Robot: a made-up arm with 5 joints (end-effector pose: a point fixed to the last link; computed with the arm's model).
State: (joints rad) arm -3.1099 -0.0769 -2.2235 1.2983 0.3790
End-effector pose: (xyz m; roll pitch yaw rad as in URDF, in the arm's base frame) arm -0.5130 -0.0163 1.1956 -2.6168 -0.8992 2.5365
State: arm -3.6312 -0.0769 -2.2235 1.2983 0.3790
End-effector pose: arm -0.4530 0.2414 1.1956 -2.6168 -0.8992 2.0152
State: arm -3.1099 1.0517 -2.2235 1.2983 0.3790
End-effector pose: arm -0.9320 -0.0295 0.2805 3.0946 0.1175 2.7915
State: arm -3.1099 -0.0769 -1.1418 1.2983 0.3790
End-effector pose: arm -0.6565 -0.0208 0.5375 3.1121 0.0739 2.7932
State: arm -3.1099 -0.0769 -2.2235 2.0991 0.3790
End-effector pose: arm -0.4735 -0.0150 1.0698 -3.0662 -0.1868 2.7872
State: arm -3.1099 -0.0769 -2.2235 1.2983 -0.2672
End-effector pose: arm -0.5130 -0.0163 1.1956 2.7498 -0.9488 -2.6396
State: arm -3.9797 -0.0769 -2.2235 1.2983 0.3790
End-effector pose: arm -0.3433 0.3816 1.1956 -2.6168 -0.8992 1.6667
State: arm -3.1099 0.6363 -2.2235 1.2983 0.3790
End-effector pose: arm -0.9038 -0.0287 0.6675 -3.0321 -0.2679 2.7795
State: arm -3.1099 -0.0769 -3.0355 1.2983 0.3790
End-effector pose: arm -0.0393 -0.0012 1.4012 -0.9799 -1.1236 1.0585
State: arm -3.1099 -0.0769 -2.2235 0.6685 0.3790
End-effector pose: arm -0.4712 -0.0149 1.2916 -1.4069 -1.1871 1.4503
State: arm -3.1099 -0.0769 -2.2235 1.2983 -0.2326
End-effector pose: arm -0.5130 -0.0163 1.1956 2.7954 -0.9613 -2.6955
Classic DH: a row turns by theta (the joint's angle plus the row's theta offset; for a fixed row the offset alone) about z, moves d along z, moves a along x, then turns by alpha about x. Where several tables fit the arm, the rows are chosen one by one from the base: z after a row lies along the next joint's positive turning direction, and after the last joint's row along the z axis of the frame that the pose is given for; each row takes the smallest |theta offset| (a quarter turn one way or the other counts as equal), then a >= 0, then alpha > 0; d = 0 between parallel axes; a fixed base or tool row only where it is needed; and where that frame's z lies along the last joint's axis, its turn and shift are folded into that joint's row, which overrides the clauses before.
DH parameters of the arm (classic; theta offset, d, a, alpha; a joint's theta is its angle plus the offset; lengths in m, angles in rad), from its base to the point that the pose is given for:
joint 1: 0 0.4069 0 -1.5708
joint 2: -1.385 0 0.3422 0
joint 3: -0.4083 0 -0.5307 0
joint 4: -1.3483 0 -0.1043 1.5708
joint 5: 3.1416 0.1331 0 0

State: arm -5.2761 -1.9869 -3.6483 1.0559 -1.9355
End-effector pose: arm -0.3729 -0.5900 -0.2403 -1.4285 -0.3613 2.5273
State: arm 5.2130 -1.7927 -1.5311 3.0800 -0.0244
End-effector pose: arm -0.2004 0.3664 0.7784 3.1355 -0.2437 -1.0450
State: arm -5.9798 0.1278 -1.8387 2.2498 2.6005
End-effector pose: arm 0.5945 0.1861 0.7529 2.8428 -0.4555 -2.2274
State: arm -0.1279 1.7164 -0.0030 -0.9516 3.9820
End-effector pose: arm -0.2200 0.0283 0.0849 -2.5238 -0.4785 2.0179
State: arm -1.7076 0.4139 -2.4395 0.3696 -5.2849
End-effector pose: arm -0.0996 -0.7236 1.1372 -1.4695 -0.5702 2.9500
